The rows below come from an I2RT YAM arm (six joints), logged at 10 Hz.
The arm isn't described. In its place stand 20 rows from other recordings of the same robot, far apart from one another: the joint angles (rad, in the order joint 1, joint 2, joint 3, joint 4, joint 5, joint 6), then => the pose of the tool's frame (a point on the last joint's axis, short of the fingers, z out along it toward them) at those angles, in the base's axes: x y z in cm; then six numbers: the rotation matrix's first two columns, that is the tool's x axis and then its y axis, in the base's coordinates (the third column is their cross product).
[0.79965 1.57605 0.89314 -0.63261 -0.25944 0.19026] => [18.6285 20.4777 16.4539 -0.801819 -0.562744 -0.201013 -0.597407 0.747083 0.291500]
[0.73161 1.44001 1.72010 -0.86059 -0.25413 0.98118] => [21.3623 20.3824 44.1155 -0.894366 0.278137 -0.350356 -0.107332 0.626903 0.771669]
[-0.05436 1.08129 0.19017 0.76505 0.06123 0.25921] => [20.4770 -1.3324 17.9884 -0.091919 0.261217 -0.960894 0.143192 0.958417 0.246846]
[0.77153 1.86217 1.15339 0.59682 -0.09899 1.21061] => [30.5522 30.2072 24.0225 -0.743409 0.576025 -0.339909 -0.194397 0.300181 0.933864]
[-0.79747 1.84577 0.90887 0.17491 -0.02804 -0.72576] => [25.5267 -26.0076 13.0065 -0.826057 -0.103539 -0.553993 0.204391 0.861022 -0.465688]
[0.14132 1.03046 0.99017 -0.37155 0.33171 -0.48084] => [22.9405 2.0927 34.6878 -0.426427 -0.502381 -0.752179 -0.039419 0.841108 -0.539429]
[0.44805 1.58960 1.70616 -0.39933 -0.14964 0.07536] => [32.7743 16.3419 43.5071 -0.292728 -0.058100 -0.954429 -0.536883 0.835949 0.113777]
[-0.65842 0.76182 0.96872 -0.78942 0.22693 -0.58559] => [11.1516 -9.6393 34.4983 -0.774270 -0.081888 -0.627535 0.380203 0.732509 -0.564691]
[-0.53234 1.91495 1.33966 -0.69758 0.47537 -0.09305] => [31.7678 -20.6042 17.8066 -0.872788 0.418247 -0.251617 0.488044 0.739965 -0.462888]
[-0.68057 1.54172 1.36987 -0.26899 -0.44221 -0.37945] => [28.9383 -21.4684 34.9305 -0.407283 -0.101005 -0.907700 0.126010 0.978146 -0.165384]
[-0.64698 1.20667 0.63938 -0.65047 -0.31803 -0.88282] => [16.7985 -11.2952 17.7979 -0.851078 -0.276699 -0.446211 -0.269614 0.959573 -0.080793]
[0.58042 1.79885 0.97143 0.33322 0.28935 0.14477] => [32.7394 20.2548 17.9623 -0.438018 -0.121893 -0.890664 -0.255003 0.966915 -0.006920]
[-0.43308 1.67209 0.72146 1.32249 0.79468 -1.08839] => [28.8948 -16.1586 24.7591 -0.642048 -0.386838 -0.661914 0.708512 0.030447 -0.705041]
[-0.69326 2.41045 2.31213 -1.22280 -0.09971 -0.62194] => [38.1670 -31.2496 21.9410 -0.965202 0.048223 -0.257020 0.067199 0.995583 -0.065562]
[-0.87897 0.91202 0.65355 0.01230 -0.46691 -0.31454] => [14.8343 -15.3950 29.1862 -0.274418 -0.101795 -0.956207 0.340985 0.919464 -0.195741]
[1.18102 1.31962 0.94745 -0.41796 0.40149 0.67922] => [11.9099 25.3313 26.0166 -0.679258 -0.131786 -0.721971 -0.411581 0.882889 0.226071]
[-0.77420 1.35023 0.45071 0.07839 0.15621 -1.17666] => [16.4860 -16.8954 13.6683 -0.908618 -0.387187 -0.156525 -0.188868 0.715237 -0.672878]
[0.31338 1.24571 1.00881 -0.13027 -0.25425 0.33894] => [27.2302 9.7655 32.5566 -0.495519 0.177697 -0.850227 -0.378465 0.836875 0.395479]
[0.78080 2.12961 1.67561 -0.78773 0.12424 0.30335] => [31.6932 30.7821 18.0358 -0.841677 -0.416691 -0.343436 -0.438576 0.898562 -0.015383]
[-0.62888 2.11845 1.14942 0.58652 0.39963 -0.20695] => [35.1468 -27.2786 13.1034 -0.466726 0.105432 -0.878095 0.753979 0.566385 -0.332751]
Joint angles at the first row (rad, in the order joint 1, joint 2, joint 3, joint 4, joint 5, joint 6):
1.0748, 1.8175, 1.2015, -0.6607, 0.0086, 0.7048
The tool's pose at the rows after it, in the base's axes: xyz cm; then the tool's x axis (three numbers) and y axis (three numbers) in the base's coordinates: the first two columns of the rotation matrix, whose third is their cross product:
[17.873 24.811 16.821 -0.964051 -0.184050 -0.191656 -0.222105 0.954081 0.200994]
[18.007 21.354 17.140 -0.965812 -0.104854 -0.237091 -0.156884 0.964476 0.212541]
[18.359 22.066 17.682 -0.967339 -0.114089 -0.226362 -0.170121 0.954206 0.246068]
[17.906 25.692 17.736 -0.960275 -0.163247 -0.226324 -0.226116 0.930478 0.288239]
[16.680 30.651 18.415 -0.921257 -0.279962 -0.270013 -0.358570 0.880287 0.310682]
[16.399 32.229 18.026 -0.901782 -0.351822 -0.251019 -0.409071 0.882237 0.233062]
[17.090 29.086 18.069 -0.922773 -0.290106 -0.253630 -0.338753 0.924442 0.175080]
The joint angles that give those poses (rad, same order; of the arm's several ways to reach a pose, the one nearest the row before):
0.9442, 1.6659, 1.0060, -0.6302, -0.0204, 0.7384
0.8704, 1.5473, 0.8902, -0.5897, 0.0015, 0.7354
0.8726, 1.5627, 0.9264, -0.5951, -0.0338, 0.7316
0.9558, 1.6492, 1.0132, -0.5636, -0.0557, 0.7632
1.0670, 1.7541, 1.1536, -0.5491, -0.0529, 0.7377
1.0983, 1.8269, 1.2402, -0.6350, -0.0182, 0.6984
1.0432, 1.7515, 1.1541, -0.6619, 0.0341, 0.7097

